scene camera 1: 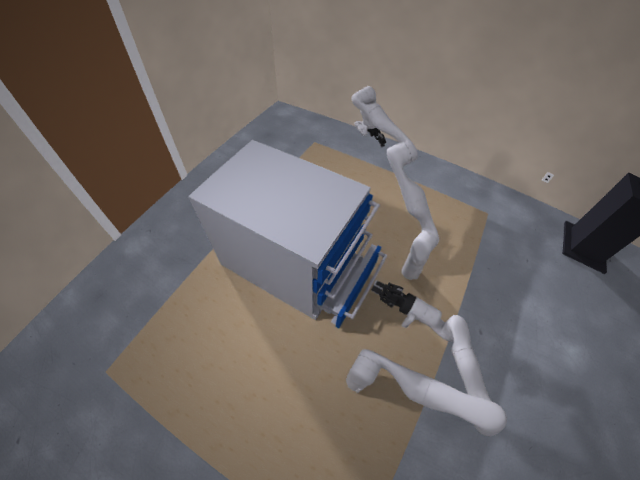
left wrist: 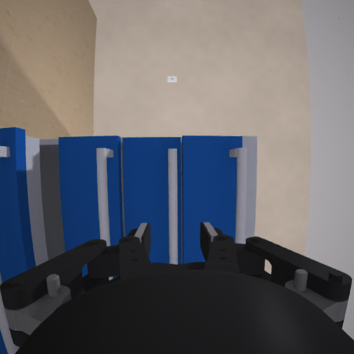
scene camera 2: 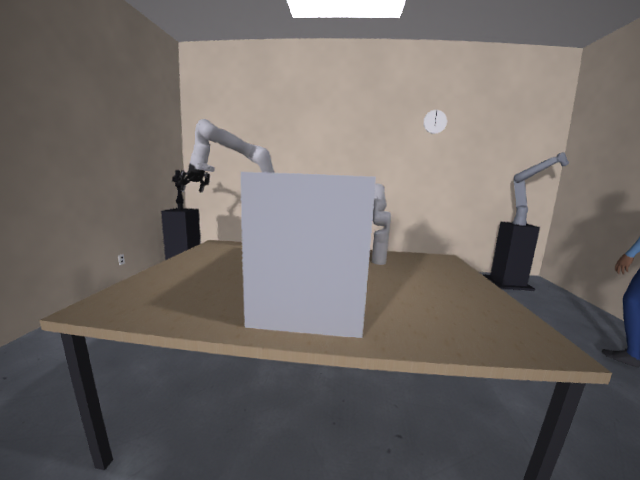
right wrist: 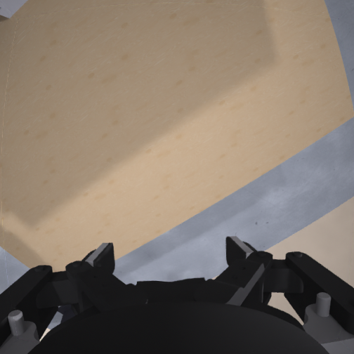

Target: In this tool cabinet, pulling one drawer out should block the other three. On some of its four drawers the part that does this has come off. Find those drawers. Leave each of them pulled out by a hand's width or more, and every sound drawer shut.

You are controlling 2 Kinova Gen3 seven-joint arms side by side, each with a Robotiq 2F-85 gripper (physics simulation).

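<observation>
The tool cabinet [scene camera 1: 284,198] [scene camera 2: 305,253] has four blue drawers. The bottom drawer [scene camera 1: 359,286] [left wrist: 12,200] stands pulled out, its grey side showing. The third drawer [left wrist: 82,190], second drawer [left wrist: 145,190] and top drawer [left wrist: 210,185] look about flush in the left wrist view; small gaps cannot be judged. My left gripper [scene camera 1: 376,287] [left wrist: 175,233] is open and empty in front of the drawers. The second drawer's handle [left wrist: 173,200] lines up between its fingers, at a distance. My right gripper [scene camera 1: 382,142] [right wrist: 170,252] is open and empty, away from the drawer handles. Scene camera 2 shows the cabinet's back, hiding the drawers.
The cabinet stands on the wooden table [scene camera 1: 206,361] [scene camera 2: 439,320] [right wrist: 150,150]. The bottom drawer and its handle [scene camera 1: 369,286] jut out near my left gripper. The right arm [scene camera 1: 413,198] rises beside the cabinet front. A black pedestal [scene camera 1: 602,222] stands beyond the table.
</observation>
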